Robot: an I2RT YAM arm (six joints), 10 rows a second.
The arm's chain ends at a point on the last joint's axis. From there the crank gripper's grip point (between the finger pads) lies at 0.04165 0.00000 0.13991 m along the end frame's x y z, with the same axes.
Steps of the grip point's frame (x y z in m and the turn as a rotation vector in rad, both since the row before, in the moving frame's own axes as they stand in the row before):
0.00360, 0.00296, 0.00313, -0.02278, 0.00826, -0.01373
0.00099, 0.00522, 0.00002, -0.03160, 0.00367, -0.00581
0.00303, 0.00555, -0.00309, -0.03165, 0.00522, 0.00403
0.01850, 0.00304, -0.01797, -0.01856, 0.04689, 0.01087
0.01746, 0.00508, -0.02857, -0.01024, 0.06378, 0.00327
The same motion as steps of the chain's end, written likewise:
0.00243, 0.00036, 0.00351, -0.02278, 0.00826, -0.01373
0.00046, 0.00105, 0.00024, -0.03160, 0.00367, -0.00581
0.00231, 0.00096, -0.00280, -0.03165, 0.00522, 0.00403
0.01200, -0.00003, -0.01584, -0.01856, 0.04689, 0.01087
0.00863, 0.00351, -0.02562, -0.01024, 0.06378, 0.00327

